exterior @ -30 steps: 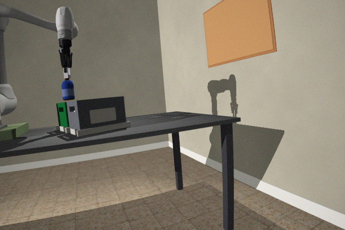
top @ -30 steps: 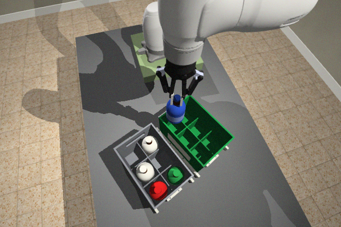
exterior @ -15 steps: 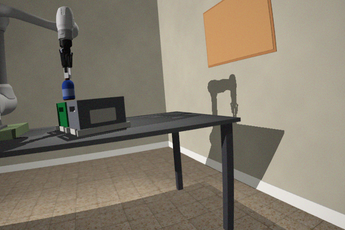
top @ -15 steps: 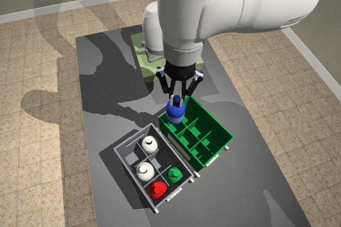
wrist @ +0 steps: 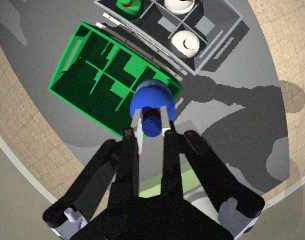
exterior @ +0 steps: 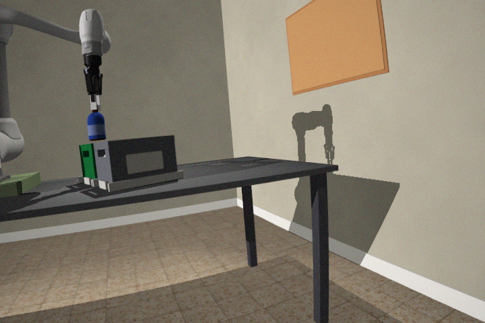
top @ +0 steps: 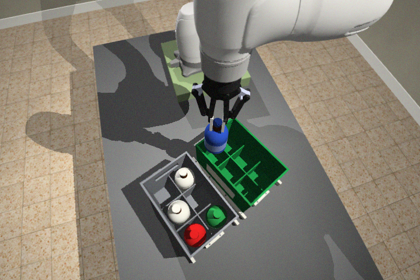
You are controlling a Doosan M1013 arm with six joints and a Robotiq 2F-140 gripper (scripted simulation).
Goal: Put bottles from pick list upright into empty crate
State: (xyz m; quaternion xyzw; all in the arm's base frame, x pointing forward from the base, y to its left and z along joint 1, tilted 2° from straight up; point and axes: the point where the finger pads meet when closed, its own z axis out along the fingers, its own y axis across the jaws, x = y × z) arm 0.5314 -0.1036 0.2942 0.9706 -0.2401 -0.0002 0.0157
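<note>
The blue bottle is 80 mm below my hand. From my hand the other things lie so: green bottle: 260 mm below, 210 mm ahead, 70 mm to the right; grey crate: 270 mm below, 140 mm to the right, 140 mm ahead; green crate: 270 mm below, 70 mm to the left, 70 mm ahead.
</note>
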